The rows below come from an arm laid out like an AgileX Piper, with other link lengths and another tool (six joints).
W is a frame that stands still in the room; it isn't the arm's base.
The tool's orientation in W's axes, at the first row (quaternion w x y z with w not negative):
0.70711 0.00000 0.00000 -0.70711
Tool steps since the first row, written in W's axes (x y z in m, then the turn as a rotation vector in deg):
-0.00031 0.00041 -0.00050 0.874 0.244 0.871
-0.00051 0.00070 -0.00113 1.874 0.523 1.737
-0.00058 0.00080 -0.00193 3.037 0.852 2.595
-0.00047 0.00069 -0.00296 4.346 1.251 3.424
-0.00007 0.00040 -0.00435 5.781 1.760 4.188
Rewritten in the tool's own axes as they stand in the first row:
-0.00041 -0.00031 -0.00050 -0.244 0.874 0.871
-0.00070 -0.00051 -0.00113 -0.523 1.874 1.737
-0.00080 -0.00058 -0.00193 -0.852 3.037 2.595
-0.00069 -0.00047 -0.00296 -1.251 4.346 3.424
-0.00040 -0.00007 -0.00435 -1.760 5.781 4.188

